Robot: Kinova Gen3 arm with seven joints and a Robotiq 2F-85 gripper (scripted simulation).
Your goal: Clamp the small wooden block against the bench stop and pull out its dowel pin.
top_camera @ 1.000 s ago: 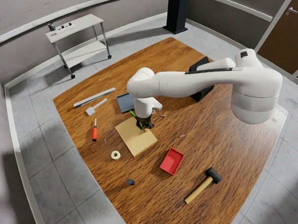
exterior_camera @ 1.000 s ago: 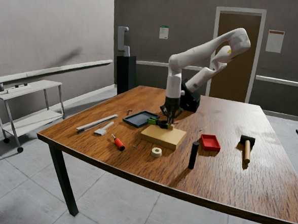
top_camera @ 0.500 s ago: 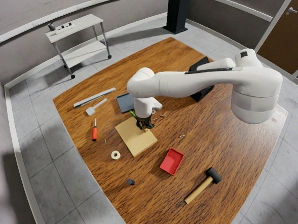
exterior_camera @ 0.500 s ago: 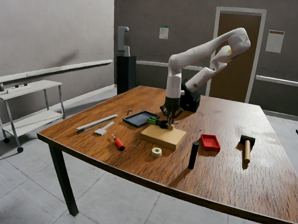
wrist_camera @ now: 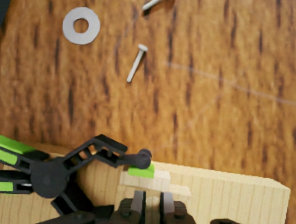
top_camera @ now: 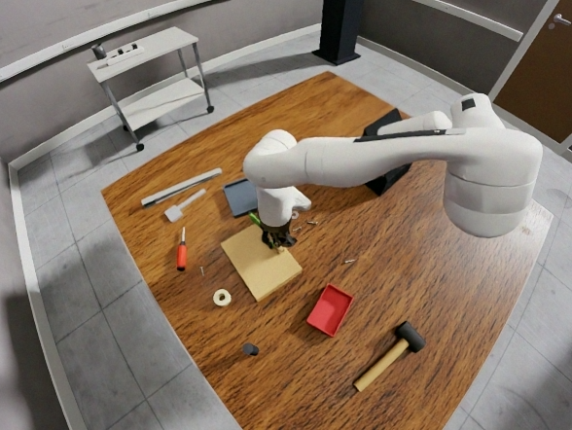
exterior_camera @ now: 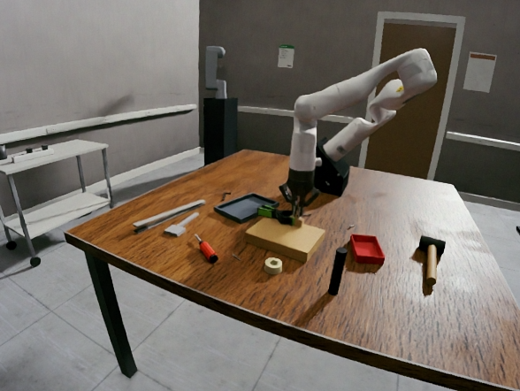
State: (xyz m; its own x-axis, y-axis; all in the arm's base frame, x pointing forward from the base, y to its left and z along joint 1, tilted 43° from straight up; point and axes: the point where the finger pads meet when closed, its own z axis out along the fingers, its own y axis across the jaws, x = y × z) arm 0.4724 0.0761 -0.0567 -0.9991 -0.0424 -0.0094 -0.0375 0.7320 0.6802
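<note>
Right now my hand is 20 mm above the pale dowel pin. The rest, counted from my hand: wooden block 40 mm below; then bench board 50 mm ahead, 10 mm to the right, 50 mm below; then red bin 230 mm to the left, 70 mm below.
</note>
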